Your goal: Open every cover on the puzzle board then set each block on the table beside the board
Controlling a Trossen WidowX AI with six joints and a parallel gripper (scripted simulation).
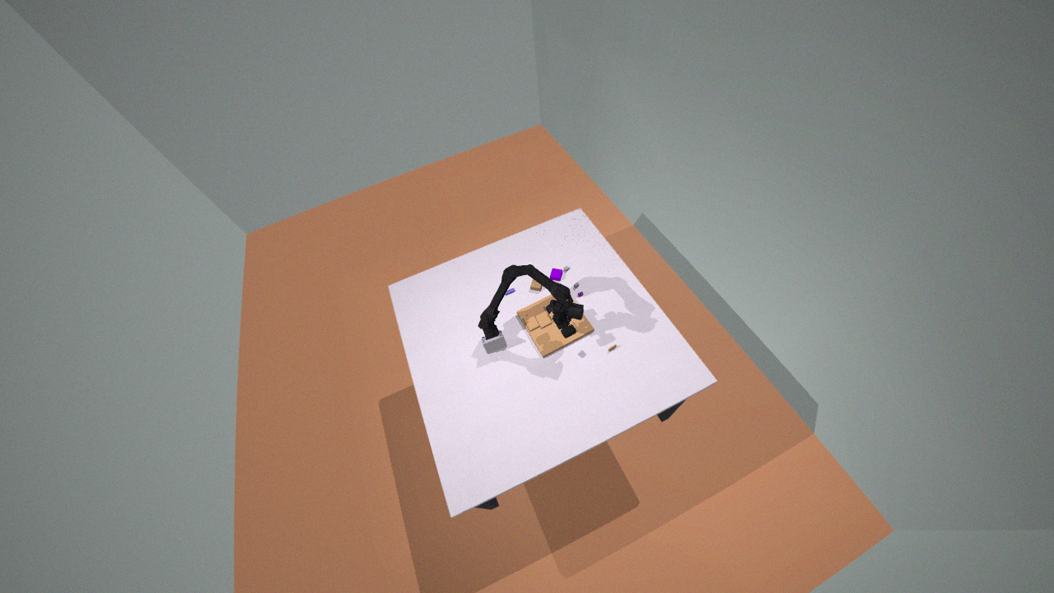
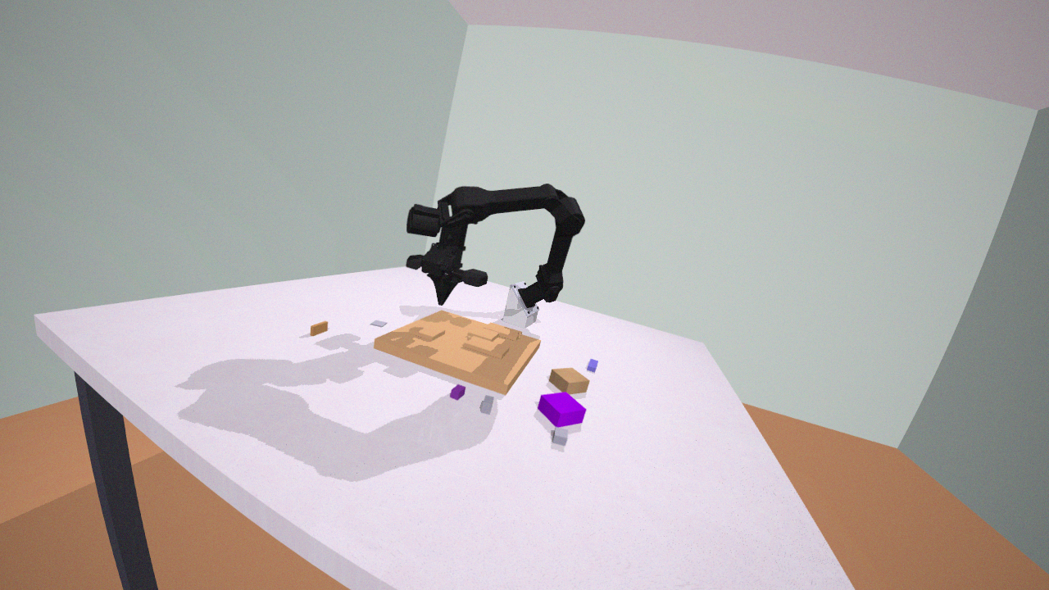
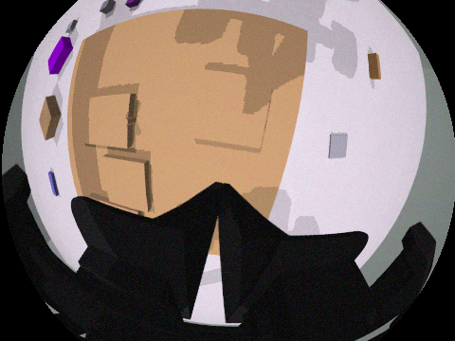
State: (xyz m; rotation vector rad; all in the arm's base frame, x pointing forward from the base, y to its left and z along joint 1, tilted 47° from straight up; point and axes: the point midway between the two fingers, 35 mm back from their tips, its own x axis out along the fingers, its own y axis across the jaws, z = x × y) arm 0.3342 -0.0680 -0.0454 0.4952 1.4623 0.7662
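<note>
My gripper tip is now 6 cm short of the grey tile, 13 cm to the left of it and 8 cm above it. Round my gripper tip: large purple block 11 cm ahead, 36 cm to the left, 7 cm below; then small purple cube 18 cm ahead, 19 cm to the left, 7 cm below; then brown box 2 cm behind, 34 cm to the left, 7 cm below.
</note>
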